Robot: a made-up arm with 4 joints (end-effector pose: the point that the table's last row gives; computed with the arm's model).
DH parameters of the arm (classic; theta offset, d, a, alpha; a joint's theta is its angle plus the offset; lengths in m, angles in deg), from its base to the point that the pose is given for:
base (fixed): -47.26 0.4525 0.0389 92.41
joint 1: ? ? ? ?
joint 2: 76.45 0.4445 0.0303 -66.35
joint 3: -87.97 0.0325 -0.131 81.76
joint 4: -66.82 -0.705 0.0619 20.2
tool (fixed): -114.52 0.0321 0 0
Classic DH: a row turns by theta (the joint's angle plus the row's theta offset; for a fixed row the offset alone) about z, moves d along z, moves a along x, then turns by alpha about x.
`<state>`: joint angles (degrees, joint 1 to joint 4).
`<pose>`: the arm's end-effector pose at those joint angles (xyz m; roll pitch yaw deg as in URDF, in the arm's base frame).
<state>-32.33 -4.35 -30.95 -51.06</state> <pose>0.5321 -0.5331 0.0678 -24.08 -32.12 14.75</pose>
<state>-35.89 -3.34 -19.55 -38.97</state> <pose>0.5134 -0.4004 0.0886 -27.82 -34.62 33.16</pose>
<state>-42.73 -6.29 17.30 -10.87</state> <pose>0.3337 -0.0921 0.2544 -52.09 -44.81 89.83</pose>
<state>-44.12 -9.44 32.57 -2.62</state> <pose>0.2212 -0.0237 0.3464 -66.61 -46.83 113.23</pose>
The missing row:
joint 1: -63.04 0.3285 -0.0592 -67.16
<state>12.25 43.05 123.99 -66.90</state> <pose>-0.5768 -0.5042 0.2151 -41.22 -12.70 -162.70</pose>
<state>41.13 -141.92 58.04 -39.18</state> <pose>-0.1960 -0.3283 0.1521 -8.98 15.69 12.00</pose>
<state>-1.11 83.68 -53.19 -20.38</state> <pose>0.2528 -0.6367 1.2681 -174.46 -56.49 138.57</pose>
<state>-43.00 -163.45 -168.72 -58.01</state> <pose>0.5840 -0.7579 0.5166 114.73 44.17 -45.41</pose>
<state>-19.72 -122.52 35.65 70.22</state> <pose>-0.4425 -0.3676 0.0309 -2.95 -25.13 140.03</pose>
